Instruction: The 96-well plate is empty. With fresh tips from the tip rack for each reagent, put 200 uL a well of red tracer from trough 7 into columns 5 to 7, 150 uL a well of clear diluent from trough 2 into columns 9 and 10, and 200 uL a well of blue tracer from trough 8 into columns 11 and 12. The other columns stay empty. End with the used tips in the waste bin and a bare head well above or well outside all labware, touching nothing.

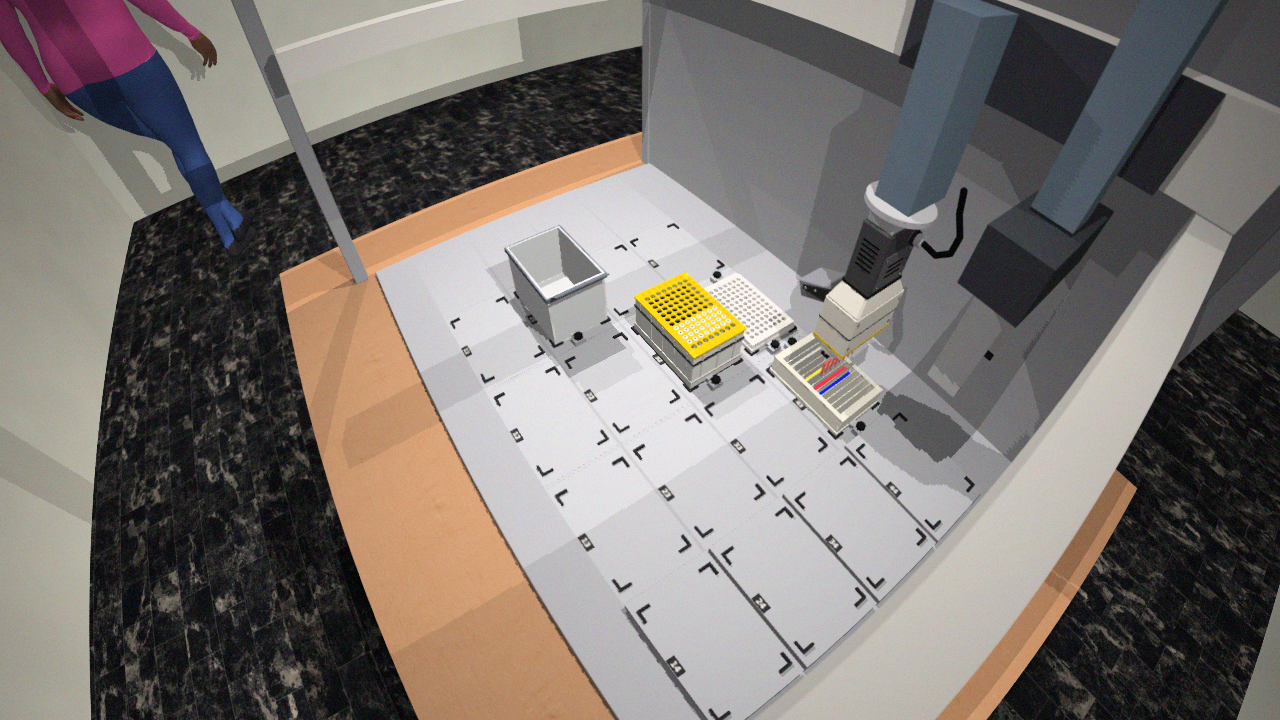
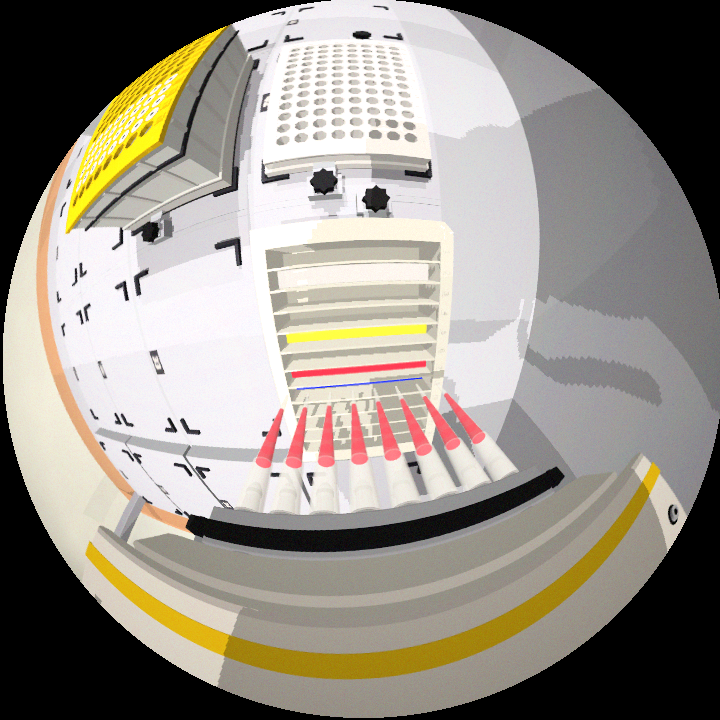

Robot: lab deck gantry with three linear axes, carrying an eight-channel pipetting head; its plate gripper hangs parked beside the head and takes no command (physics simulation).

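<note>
The pipetting head (image 1: 859,317) (image 2: 355,584) carries a row of white tips (image 2: 359,436) with red liquid in their lower parts. The tips hang over the trough rack (image 1: 810,395) (image 2: 355,230); their exact height is hard to judge. Red liquid (image 2: 359,369) and a thin blue strip (image 2: 359,383) show in the rack. The white plate (image 1: 771,333) (image 2: 349,163) shows pale wells without color. The yellow tip rack (image 1: 666,344) (image 2: 159,137) has white-ringed tips in part and dark holes elsewhere. The grey waste bin (image 1: 577,313) stands beyond it. The parked gripper's finger state is unclear.
A dark block (image 1: 1033,259) hangs on a blue-grey column right of the head. Black clamp knobs (image 2: 323,181) (image 2: 375,199) stand between plate and trough rack. A yellow strip of liquid (image 2: 355,333) lies in another trough. A person (image 1: 179,116) stands at the back left.
</note>
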